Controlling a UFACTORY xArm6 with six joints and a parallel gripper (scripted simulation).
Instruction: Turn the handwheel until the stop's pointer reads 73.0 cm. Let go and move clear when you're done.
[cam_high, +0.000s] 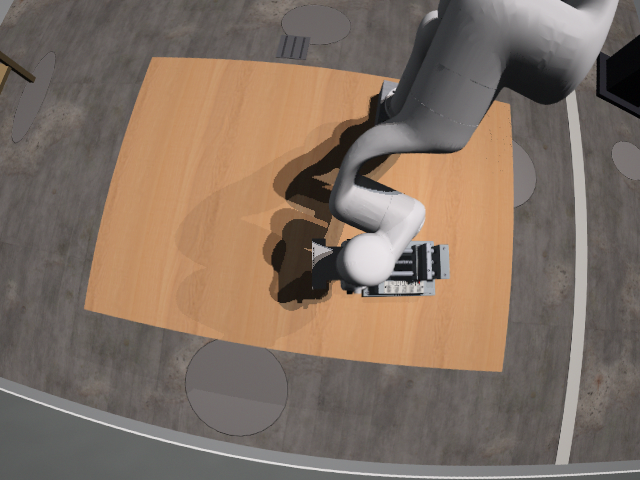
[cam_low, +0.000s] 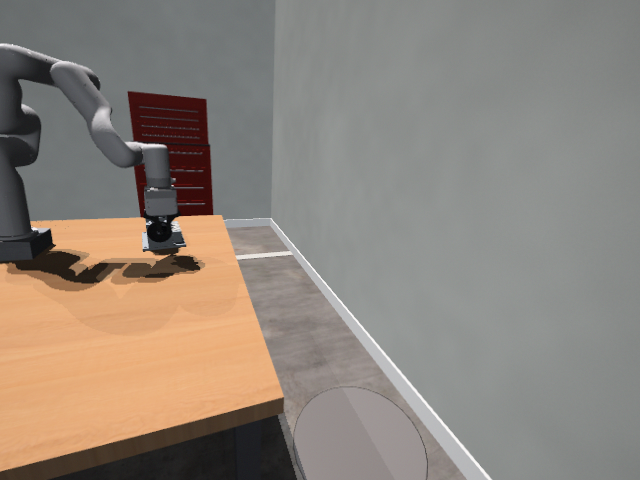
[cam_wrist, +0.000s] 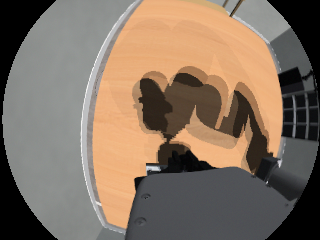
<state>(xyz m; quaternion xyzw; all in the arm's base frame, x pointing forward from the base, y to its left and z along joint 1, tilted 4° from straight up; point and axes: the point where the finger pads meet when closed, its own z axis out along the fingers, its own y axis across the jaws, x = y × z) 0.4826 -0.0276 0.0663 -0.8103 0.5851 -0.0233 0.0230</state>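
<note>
Now: hand 10 mm past the black handwheel, 20 mm to the right of it and 10 mm above it. Round my hand: stop (60 mm behind, 180 mm to the left, 10 mm below).
</note>
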